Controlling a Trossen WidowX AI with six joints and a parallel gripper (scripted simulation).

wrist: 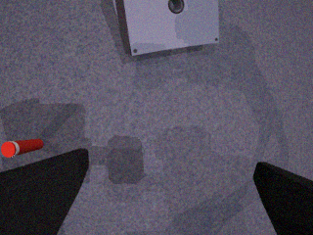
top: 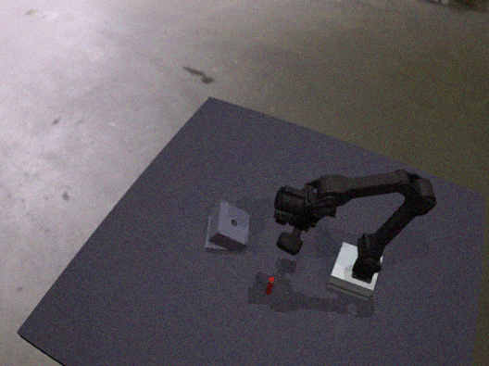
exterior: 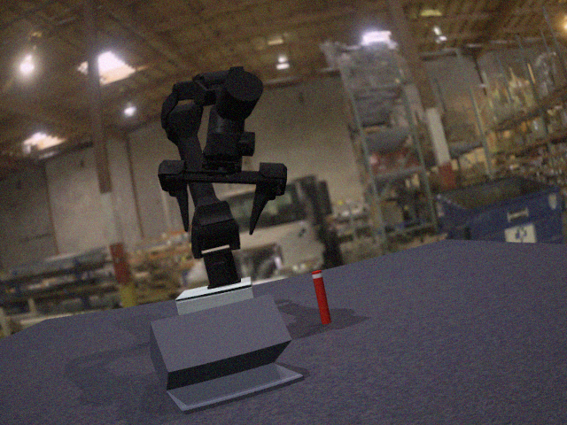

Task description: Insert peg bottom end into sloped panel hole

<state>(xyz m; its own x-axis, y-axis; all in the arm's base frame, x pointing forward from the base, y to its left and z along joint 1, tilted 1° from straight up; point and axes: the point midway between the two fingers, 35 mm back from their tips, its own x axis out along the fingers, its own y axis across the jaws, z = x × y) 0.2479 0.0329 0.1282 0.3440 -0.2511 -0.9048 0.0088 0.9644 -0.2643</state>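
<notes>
My gripper tip is now 12 cm to the right of the red peg, 11 cm above it and 1 cm past it. From my gripper tip the other things lie so: sloped panel 19 cm ahead, 12 cm below, 2 cm to the right; thin base plate 20 cm ahead, 16 cm below, 2 cm to the right.
</notes>
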